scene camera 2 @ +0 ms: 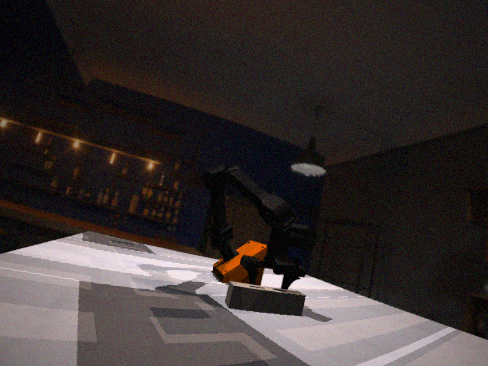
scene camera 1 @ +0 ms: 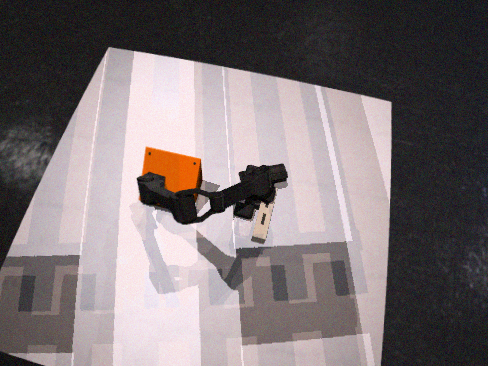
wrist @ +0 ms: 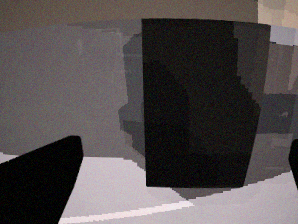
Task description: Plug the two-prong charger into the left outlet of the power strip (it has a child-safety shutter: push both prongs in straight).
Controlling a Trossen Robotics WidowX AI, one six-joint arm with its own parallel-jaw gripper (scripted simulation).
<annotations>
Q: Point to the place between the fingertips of my gripper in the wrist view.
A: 190, 150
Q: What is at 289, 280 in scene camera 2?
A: My gripper.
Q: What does my gripper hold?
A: Nothing.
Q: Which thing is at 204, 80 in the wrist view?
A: A charger.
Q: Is my gripper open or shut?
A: Open.
</annotations>
